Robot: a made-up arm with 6 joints. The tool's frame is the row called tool. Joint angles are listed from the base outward.
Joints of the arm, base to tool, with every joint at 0 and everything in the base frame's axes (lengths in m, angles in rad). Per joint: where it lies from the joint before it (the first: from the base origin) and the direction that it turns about. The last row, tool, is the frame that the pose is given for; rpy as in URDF.
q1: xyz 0.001 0.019 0.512 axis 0 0 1
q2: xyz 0.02 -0.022 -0.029 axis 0 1 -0.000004
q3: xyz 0.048 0.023 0.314 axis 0 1 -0.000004
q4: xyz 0.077 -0.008 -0.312 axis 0 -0.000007 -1
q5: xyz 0.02 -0.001 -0.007 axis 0 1 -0.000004
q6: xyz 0.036 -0.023 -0.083 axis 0 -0.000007 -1
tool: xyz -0.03 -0.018 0.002 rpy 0 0 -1.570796
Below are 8 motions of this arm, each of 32 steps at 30 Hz.
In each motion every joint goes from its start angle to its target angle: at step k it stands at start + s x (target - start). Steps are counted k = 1, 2, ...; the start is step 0. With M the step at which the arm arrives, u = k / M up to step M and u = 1 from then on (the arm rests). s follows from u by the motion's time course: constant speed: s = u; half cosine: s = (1 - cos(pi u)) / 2; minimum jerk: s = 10 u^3 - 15 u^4 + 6 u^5.
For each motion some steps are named. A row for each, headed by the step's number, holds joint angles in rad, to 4 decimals.
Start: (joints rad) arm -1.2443 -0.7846 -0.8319 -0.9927 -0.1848 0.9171
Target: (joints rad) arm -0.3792 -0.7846 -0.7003 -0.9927 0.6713 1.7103
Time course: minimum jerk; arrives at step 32
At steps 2, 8, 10, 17, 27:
2: -1.2424 -0.7846 -0.8316 -0.9927 -0.1829 0.9189
8: -1.1547 -0.7846 -0.8183 -0.9927 -0.0962 0.9992
10: -1.0886 -0.7846 -0.8082 -0.9927 -0.0307 1.0599
17: -0.7612 -0.7846 -0.7584 -0.9927 0.2933 1.3601
27: -0.4049 -0.7846 -0.7042 -0.9927 0.6458 1.6867

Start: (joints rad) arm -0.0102 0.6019 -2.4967 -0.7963 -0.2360 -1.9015
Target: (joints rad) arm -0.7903 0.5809 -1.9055 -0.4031 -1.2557 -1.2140
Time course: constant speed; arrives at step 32
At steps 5, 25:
5: -0.1321 0.5986 -2.4043 -0.7349 -0.3953 -1.7941
25: -0.6197 0.5855 -2.0348 -0.4891 -1.0326 -1.3644

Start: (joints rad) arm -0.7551 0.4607 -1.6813 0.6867 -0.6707 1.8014
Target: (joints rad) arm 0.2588 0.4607 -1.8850 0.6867 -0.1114 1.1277
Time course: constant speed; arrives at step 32
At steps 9, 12, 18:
9: -0.4699 0.4607 -1.7386 0.6867 -0.5134 1.6119
12: -0.3749 0.4607 -1.7577 0.6867 -0.4610 1.5488
18: -0.1848 0.4607 -1.7959 0.6867 -0.3561 1.4224

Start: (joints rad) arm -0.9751 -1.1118 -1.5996 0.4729 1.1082 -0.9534
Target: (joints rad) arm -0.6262 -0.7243 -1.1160 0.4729 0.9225 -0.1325
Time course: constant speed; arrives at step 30
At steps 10, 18, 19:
10: -0.8588 -0.9826 -1.4384 0.4729 1.0463 -0.6798
18: -0.7658 -0.8793 -1.3094 0.4729 0.9968 -0.4609
19: -0.7541 -0.8664 -1.2933 0.4729 0.9906 -0.4335

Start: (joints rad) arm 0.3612 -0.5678 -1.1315 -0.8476 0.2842 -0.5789
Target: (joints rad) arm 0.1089 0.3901 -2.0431 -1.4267 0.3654 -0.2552
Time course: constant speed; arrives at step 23
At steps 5, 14, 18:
5: 0.3064 -0.3596 -1.3297 -0.9735 0.3019 -0.5085
14: 0.2076 0.0153 -1.6864 -1.2001 0.3336 -0.3819
18: 0.1637 0.1819 -1.8449 -1.3008 0.3477 -0.3256

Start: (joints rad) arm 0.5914 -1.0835 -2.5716 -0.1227 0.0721 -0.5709
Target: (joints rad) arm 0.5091 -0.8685 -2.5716 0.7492 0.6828 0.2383
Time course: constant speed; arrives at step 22
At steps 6, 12, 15, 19, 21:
6: 0.5690 -1.0249 -2.5716 0.1151 0.2387 -0.3502
12: 0.5465 -0.9662 -2.5716 0.3529 0.4052 -0.1295
15: 0.5353 -0.9369 -2.5716 0.4718 0.4885 -0.0192
19: 0.5203 -0.8978 -2.5716 0.6303 0.5995 0.1280
21: 0.5128 -0.8783 -2.5716 0.7096 0.6550 0.2015

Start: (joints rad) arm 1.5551 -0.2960 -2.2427 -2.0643 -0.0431 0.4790
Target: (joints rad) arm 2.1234 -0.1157 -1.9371 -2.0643 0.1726 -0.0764
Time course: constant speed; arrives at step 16
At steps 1, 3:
1: 1.5906 -0.2847 -2.2236 -2.0643 -0.0296 0.4443
3: 1.6617 -0.2622 -2.1854 -2.0643 -0.0027 0.3749

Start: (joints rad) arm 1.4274 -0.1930 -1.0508 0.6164 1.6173 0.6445
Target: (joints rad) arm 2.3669 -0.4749 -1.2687 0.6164 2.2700 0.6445
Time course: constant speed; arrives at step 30
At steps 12, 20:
12: 1.8032 -0.3058 -1.1380 0.6164 1.8784 0.6445
20: 2.0537 -0.3809 -1.1961 0.6164 2.0524 0.6445

